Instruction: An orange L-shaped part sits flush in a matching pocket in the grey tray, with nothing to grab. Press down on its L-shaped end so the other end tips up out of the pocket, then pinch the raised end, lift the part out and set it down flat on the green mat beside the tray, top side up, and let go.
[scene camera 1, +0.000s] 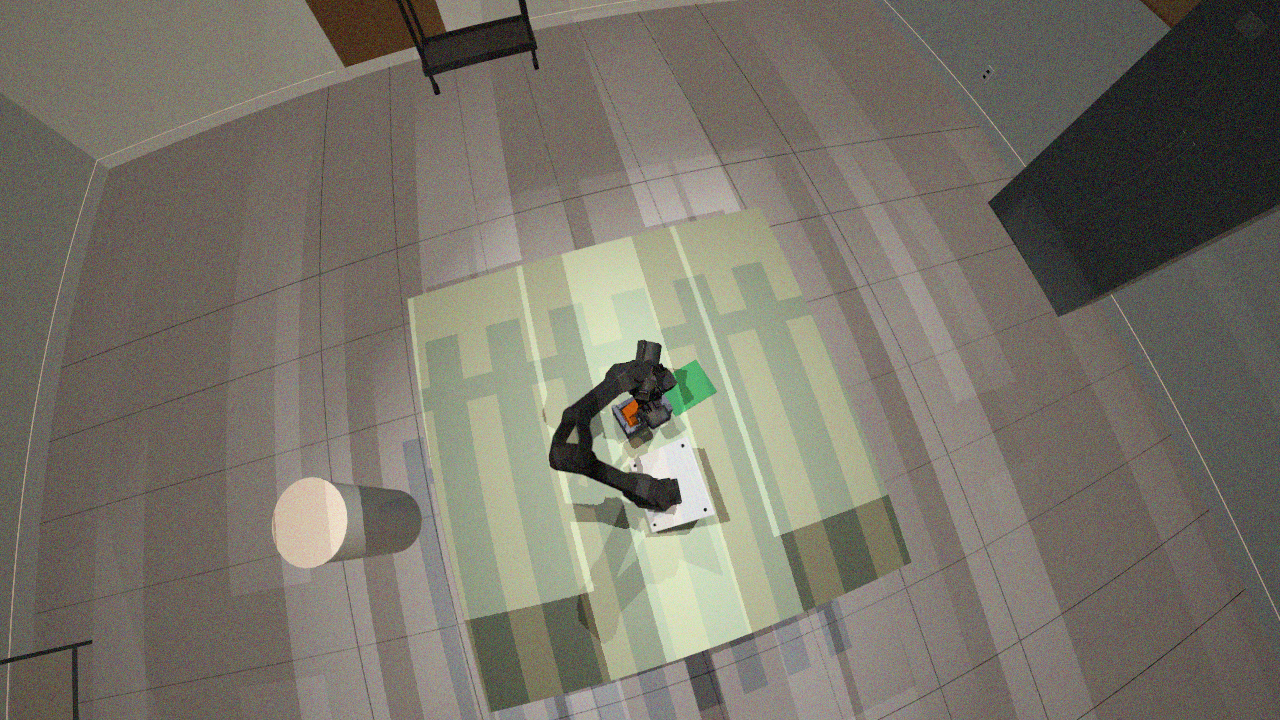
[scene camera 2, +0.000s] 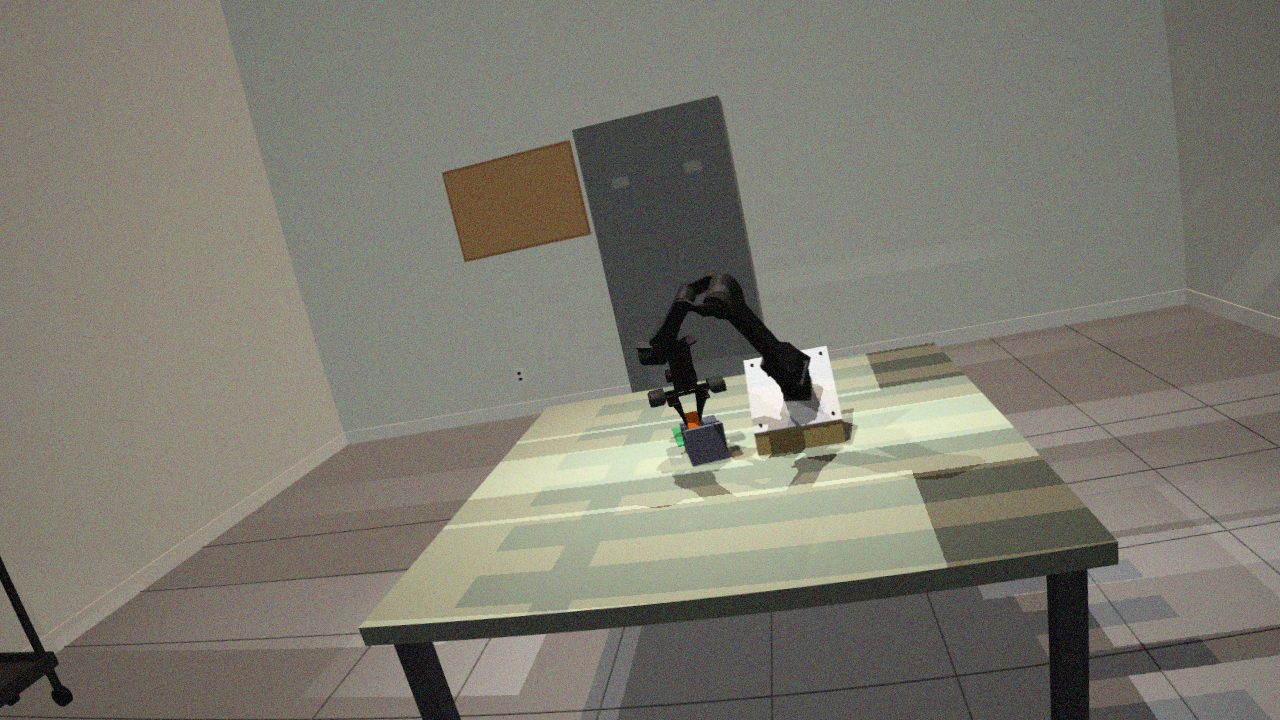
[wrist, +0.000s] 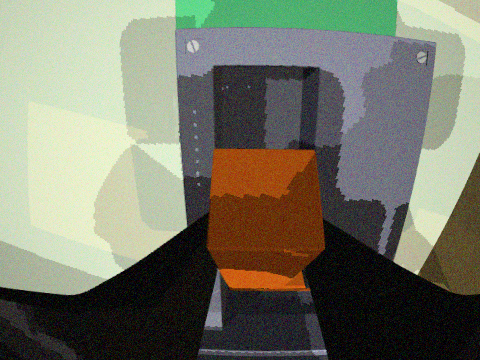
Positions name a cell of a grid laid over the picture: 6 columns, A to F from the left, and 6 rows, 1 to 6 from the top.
Labels:
my gripper: scene camera 1 D4; scene camera 2 D4; wrist D4

